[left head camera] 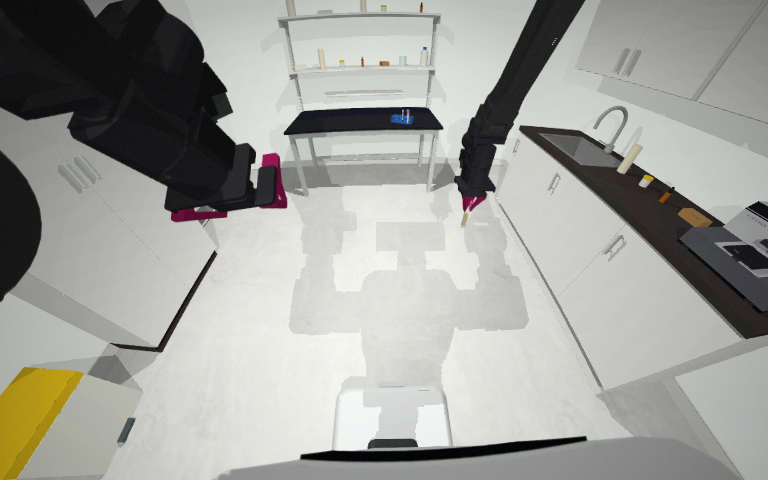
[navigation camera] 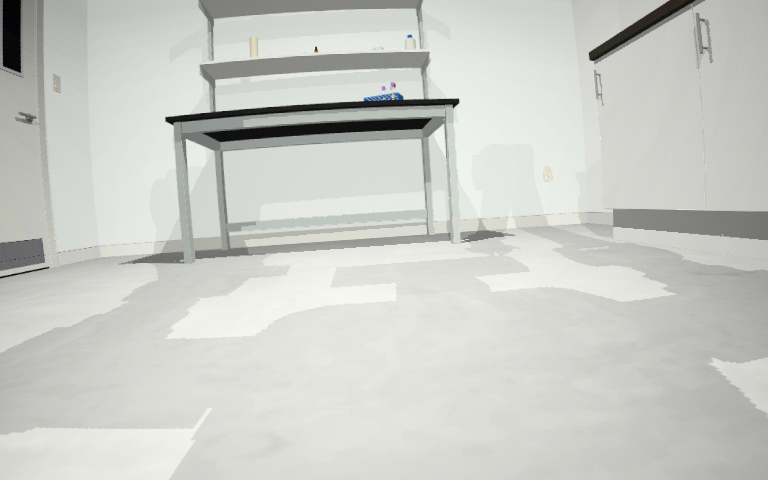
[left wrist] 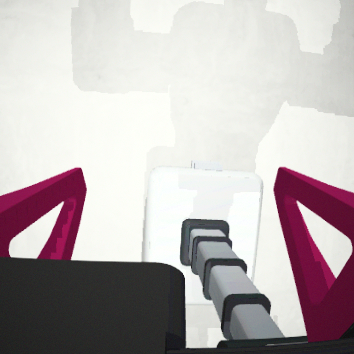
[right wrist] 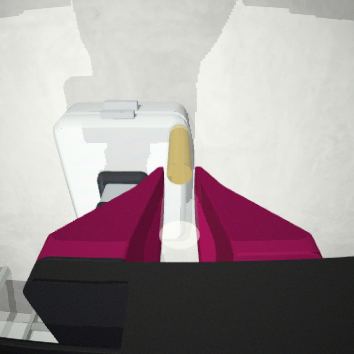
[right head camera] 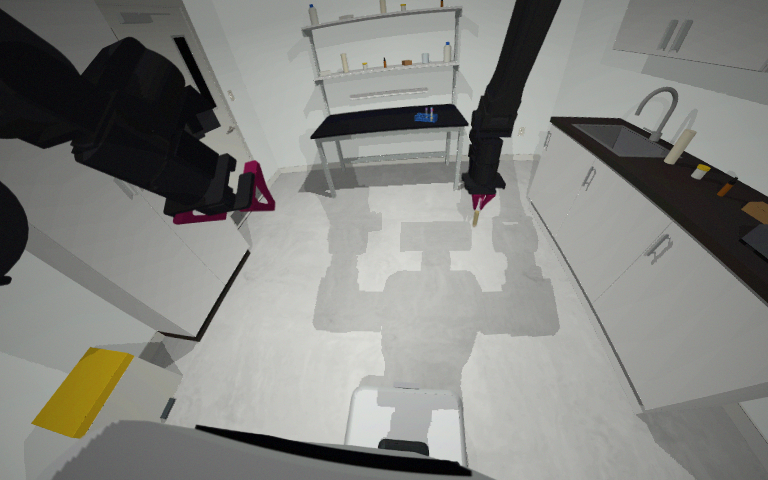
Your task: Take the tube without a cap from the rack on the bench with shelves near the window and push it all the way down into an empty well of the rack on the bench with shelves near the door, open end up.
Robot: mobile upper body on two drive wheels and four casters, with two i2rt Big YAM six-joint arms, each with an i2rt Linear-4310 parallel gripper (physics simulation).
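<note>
My right gripper point(left head camera: 469, 207) point(right head camera: 479, 206) point(right wrist: 178, 177) is shut on a clear tube with yellow contents point(left head camera: 464, 219) point(right head camera: 475, 218) point(right wrist: 179, 155). The tube shows no cap, and its yellow end points away from the fingers, over the floor. My left gripper point(left head camera: 243, 210) point(right head camera: 229, 213) point(left wrist: 179, 177) is open and empty. A blue rack point(left head camera: 400, 119) point(right head camera: 423, 117) point(navigation camera: 373, 98) with capped tubes stands on the right part of a black-topped bench with shelves point(left head camera: 339, 120) point(right head camera: 368, 122) point(navigation camera: 283, 111), well beyond both grippers. Its wells are too small to make out.
A door point(navigation camera: 19, 147) is left of the bench. A dark counter with a sink point(left head camera: 651, 198) point(right head camera: 696, 175) runs along the right. White cabinets point(left head camera: 113, 226) point(right head camera: 135, 237) stand at the left, with a yellow-topped box point(left head camera: 39, 396) point(right head camera: 84, 390) nearer. Bottles and jars stand on the shelves.
</note>
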